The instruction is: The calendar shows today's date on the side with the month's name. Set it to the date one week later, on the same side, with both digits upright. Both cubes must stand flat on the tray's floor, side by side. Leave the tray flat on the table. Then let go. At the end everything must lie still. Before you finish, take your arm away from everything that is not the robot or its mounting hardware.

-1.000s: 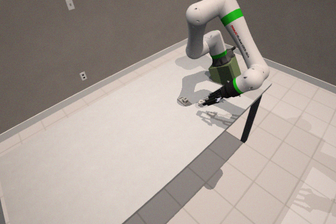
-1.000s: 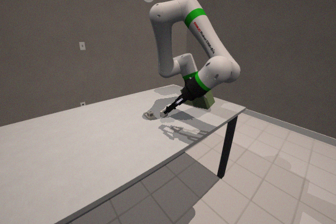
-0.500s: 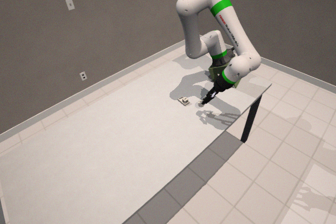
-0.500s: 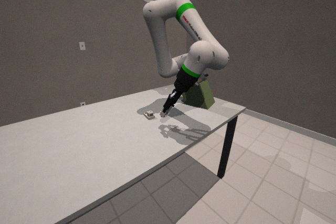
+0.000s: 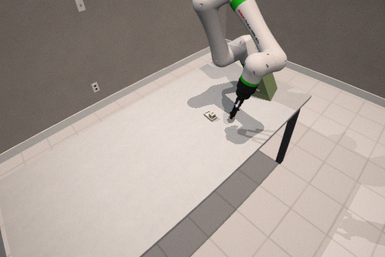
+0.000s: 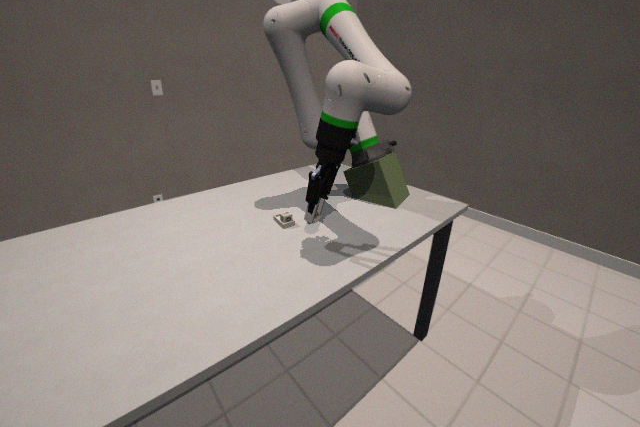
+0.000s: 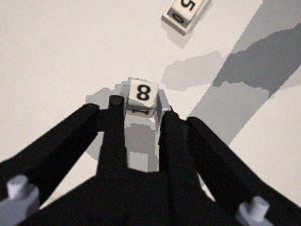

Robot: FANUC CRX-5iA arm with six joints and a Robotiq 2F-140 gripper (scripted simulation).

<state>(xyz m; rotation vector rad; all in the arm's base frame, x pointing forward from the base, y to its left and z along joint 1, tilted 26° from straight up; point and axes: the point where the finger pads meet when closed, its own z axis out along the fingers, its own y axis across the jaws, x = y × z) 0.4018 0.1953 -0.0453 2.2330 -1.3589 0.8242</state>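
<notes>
Now: hand 1 cm to the left of the white calendar cube and 3 cm above it.
</notes>
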